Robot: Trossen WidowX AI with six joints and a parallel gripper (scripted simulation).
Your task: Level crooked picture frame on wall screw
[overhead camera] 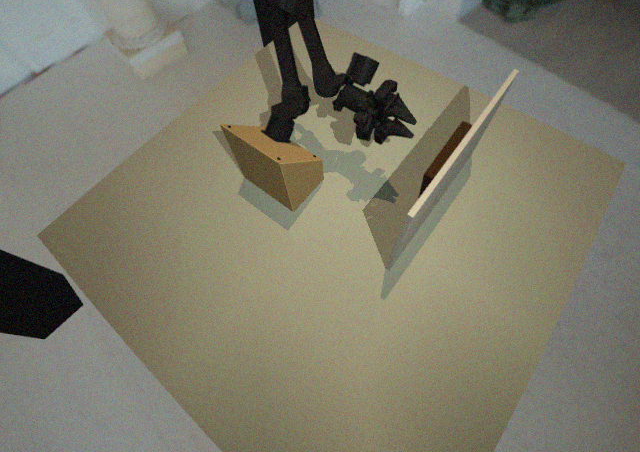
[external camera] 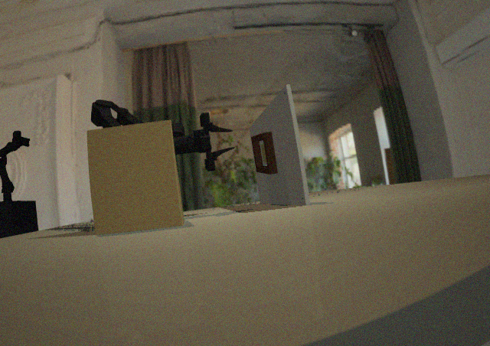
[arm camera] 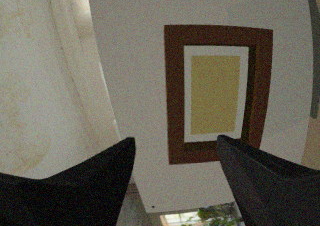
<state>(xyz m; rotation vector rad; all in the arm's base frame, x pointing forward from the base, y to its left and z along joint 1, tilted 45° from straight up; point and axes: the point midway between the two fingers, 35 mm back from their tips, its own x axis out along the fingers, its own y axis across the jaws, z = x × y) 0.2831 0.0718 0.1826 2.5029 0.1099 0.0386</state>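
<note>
Now: the brown picture frame 10 cm ahead of my gripper tip, 6 cm below it and 1 cm to the left of it. From my gripper tip the other things lie so: white wall panel 11 cm ahead, 7 cm below.
</note>
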